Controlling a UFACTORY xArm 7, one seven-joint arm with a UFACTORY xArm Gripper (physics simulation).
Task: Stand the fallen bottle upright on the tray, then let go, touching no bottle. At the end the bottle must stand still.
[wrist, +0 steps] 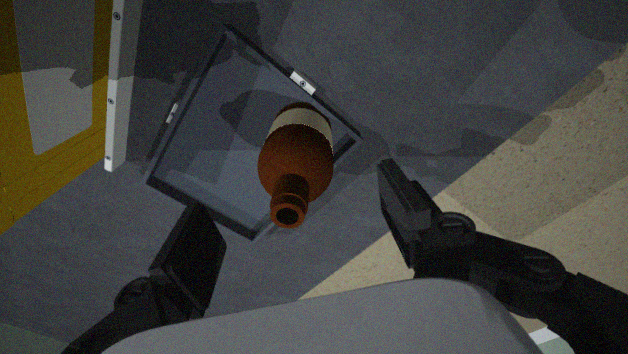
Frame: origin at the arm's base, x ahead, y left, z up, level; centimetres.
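Seen in the pictures: gripper, fingertip midpoint: (295, 206).
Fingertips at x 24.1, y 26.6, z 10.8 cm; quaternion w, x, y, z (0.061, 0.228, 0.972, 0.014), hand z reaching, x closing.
Offsets run from my fingertips to a thing's middle. "spot": to the spot under its first point. Level surfaces: height alone.
The brown bottle {dx +3.9, dy +2.9, dz -11.9 cm} (296, 160) with a pale label band stands, as it appears, upright in the tray {spot: dx +14.2, dy -5.4, dz -19.6 cm} (200, 130), near the tray's right corner. Its open mouth faces up toward the camera. The tray has a dark rim and small white marked tabs on two sides. My gripper (295, 206) is wide open, with one finger to the left of the bottle's neck and one to the right. A gap shows between each finger and the bottle, and nothing is held. The bottle's base is partly hidden by its own body.
A yellow structure {spot: dx +22.1, dy -13.2, dz -16.7 cm} (102, 132) with a white, screw-dotted edge strip {spot: dx +16.2, dy -14.7, dz -17.2 cm} (114, 90) is at the upper left. A dark grey surface {dz -20.1 cm} (380, 55) lies around the tray. A tan speckled surface (575, 160) is at the right. The grey gripper housing (310, 325) fills the bottom.
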